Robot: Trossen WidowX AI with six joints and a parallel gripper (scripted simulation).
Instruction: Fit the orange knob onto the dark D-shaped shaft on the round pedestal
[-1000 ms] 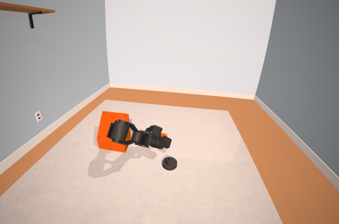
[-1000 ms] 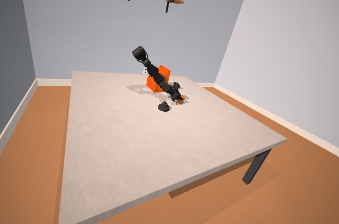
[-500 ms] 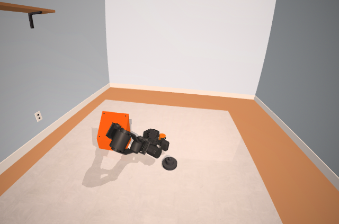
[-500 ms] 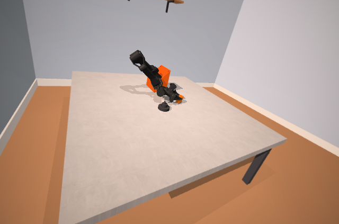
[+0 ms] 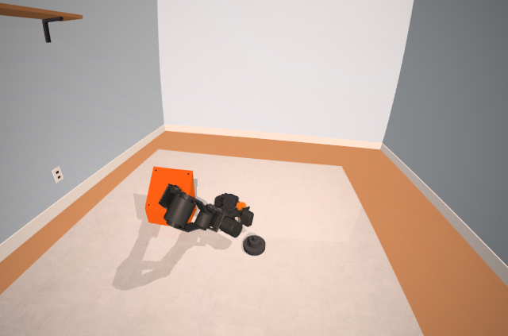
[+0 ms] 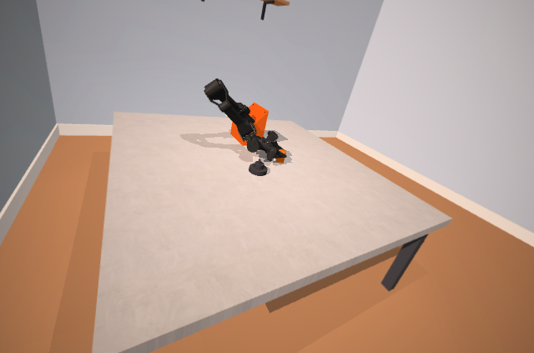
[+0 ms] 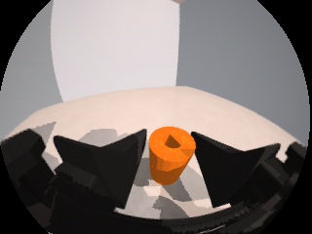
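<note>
Now: gripper tip 1 cm past the orange knob, 2 cm to the left of it and 2 cm above it. The rest, counted from my gripper tip: shaft 7 cm ahead, 19 cm to the right, 2 cm below.
</note>
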